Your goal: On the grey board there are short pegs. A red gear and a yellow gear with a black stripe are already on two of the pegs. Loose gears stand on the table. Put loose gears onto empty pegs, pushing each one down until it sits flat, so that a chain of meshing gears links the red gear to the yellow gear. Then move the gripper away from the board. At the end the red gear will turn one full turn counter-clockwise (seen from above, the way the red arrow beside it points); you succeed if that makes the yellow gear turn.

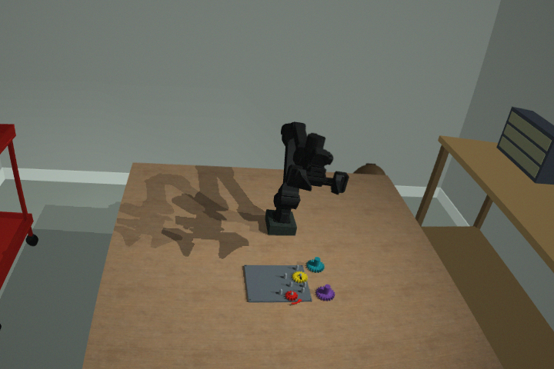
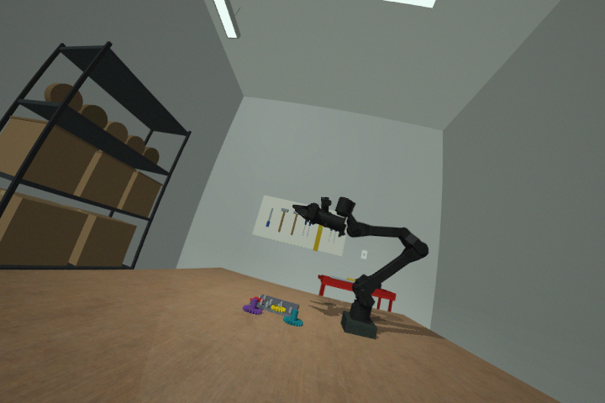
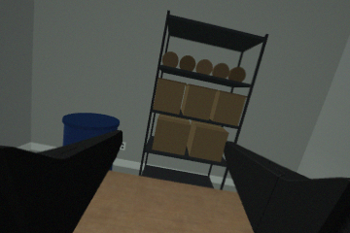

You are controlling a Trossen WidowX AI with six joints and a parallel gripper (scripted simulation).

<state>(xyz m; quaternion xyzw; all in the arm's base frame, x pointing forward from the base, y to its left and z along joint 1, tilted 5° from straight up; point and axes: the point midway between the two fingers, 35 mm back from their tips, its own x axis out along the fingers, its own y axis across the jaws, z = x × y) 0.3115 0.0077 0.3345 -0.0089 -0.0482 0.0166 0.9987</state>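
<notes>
The teal gear is 110 mm behind my gripper tip, 70 mm to the left of it and 380 mm below it. From my gripper tip the other things lie so: purple gear: 30 mm ahead, 80 mm to the left, 380 mm below; yellow gear: 40 mm behind, 380 mm below; red gear: 50 mm ahead, 40 mm to the right, 380 mm below.
</notes>
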